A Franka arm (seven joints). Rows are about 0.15 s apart.
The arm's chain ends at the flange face. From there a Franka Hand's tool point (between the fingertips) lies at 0.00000 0.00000 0.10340 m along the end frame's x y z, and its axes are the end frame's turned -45 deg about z.
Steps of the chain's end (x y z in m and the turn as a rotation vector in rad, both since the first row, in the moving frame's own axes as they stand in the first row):
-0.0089, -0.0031, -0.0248, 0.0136, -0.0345, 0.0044
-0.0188, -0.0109, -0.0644, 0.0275, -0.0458, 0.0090
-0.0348, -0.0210, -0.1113, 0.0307, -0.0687, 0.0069
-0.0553, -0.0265, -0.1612, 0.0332, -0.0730, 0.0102
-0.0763, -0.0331, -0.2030, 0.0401, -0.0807, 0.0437
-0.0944, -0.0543, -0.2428, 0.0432, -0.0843, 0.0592
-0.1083, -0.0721, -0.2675, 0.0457, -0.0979, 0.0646
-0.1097, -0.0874, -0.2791, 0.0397, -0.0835, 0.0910
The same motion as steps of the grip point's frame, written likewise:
-0.0056, -0.0120, -0.0249, 0.0340, -0.0148, 0.0044
-0.0069, -0.0264, -0.0645, 0.0518, -0.0129, 0.0090
-0.0125, -0.0467, -0.1116, 0.0703, -0.0269, 0.0069
-0.0232, -0.0656, -0.1615, 0.0751, -0.0281, 0.0102
-0.0333, -0.0862, -0.2034, 0.0854, -0.0287, 0.0437
-0.0311, -0.1145, -0.2433, 0.0902, -0.0291, 0.0592
-0.0291, -0.1382, -0.2681, 0.1015, -0.0369, 0.0646
-0.0186, -0.1485, -0.2795, 0.0871, -0.0310, 0.0910

